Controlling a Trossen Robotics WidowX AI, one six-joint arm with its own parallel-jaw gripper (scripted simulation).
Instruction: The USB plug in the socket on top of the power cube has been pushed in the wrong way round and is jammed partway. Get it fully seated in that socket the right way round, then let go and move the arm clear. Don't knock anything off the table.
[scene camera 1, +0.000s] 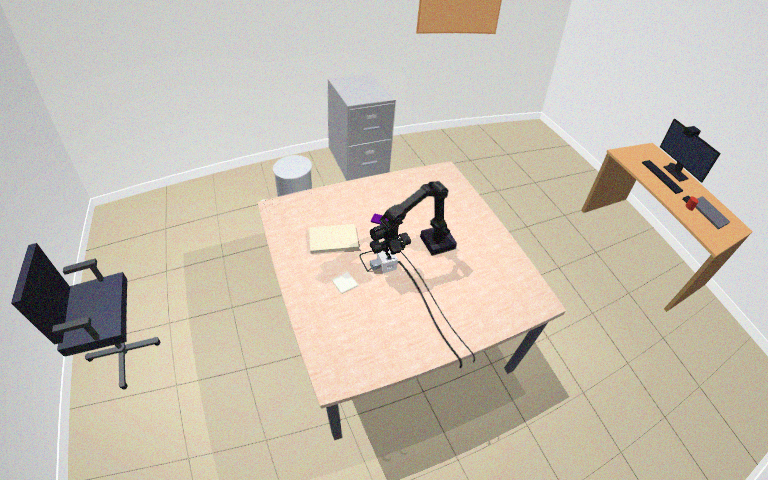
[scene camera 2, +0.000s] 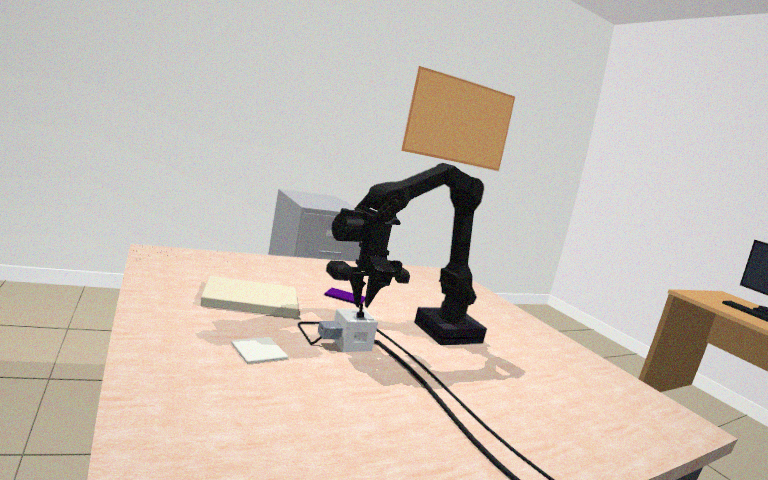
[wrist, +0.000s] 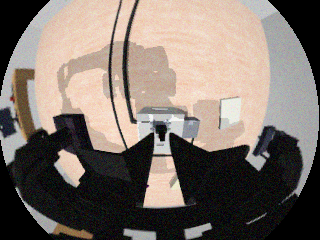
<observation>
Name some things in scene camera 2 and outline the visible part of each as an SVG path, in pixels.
My gripper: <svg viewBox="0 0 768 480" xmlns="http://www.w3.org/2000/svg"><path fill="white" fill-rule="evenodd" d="M388 245L381 246L365 241L359 242L361 250L359 260L356 259L355 262L357 267L349 266L345 261L330 260L327 263L325 272L333 280L350 281L356 308L360 306L362 290L366 285L363 281L364 276L368 276L365 308L370 306L380 289L390 285L393 277L397 283L409 283L410 273L402 267L401 261L387 260L387 255L389 256L390 252L387 250Z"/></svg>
A beige book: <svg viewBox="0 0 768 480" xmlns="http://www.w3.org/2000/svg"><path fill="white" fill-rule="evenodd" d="M201 295L201 306L279 315L290 318L297 318L298 314L296 288L293 286L209 276Z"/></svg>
A white pad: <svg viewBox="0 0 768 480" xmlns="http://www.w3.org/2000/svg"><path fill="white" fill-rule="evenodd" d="M288 359L288 356L270 337L231 340L231 344L233 344L247 364Z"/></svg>
</observation>
